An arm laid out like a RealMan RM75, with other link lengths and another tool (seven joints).
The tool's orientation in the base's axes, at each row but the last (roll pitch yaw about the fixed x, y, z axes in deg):
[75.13, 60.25, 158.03]
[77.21, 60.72, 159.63]
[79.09, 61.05, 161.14]
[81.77, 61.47, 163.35]
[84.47, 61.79, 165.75]
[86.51, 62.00, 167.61]
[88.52, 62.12, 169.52]
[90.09, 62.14, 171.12]
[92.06, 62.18, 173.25]
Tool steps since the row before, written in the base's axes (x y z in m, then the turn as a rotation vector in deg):
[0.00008, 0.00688, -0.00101, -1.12, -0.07, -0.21]
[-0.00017, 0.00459, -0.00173, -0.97, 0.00, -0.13]
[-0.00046, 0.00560, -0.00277, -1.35, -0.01, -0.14]
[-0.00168, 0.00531, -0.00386, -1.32, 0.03, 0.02]
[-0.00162, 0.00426, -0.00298, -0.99, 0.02, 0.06]
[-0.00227, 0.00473, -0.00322, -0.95, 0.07, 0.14]
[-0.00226, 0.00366, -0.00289, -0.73, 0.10, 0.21]
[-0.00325, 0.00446, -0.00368, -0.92, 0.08, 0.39]
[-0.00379, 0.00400, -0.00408, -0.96, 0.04, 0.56]
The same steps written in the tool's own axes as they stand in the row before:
[0.00212, -0.00003, 0.00662, 0.68, 0.87, -0.27]
[0.00237, -0.00027, 0.00429, 0.56, 0.79, -0.17]
[0.00351, -0.00036, 0.00518, 0.74, 1.11, -0.24]
[0.00489, 0.00024, 0.00469, 0.59, 1.17, -0.18]
[0.00386, 0.00054, 0.00380, 0.40, 0.90, -0.14]
[0.00436, 0.00109, 0.00421, 0.32, 0.90, -0.08]
[0.00391, 0.00112, 0.00322, 0.16, 0.75, -0.02]
[0.00508, 0.00173, 0.00390, 0.09, 1.00, -0.06]
[0.00558, 0.00197, 0.00346, -0.05, 1.11, -0.11]

